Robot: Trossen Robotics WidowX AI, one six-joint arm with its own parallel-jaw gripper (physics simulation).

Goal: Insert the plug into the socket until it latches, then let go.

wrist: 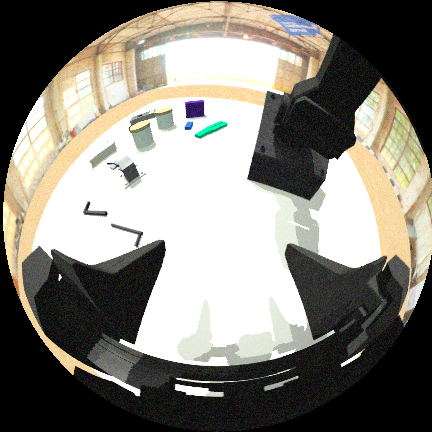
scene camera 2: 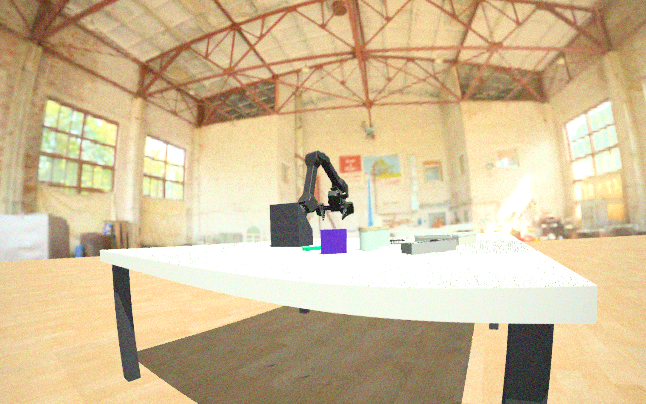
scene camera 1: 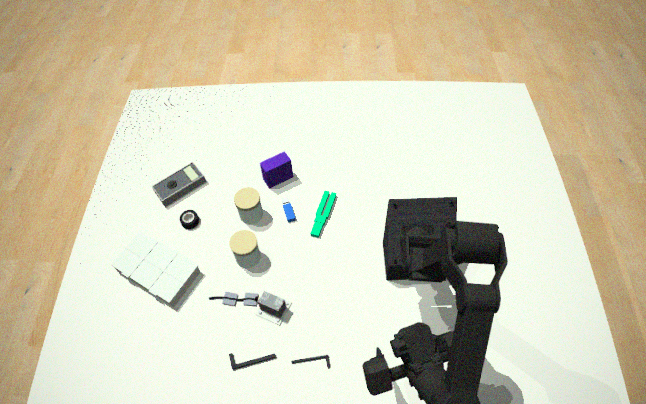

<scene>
My gripper is open, with nothing in its grasp. Also in view: a grey socket block and a white tray.
My gripper also shows in the wrist view.
</scene>
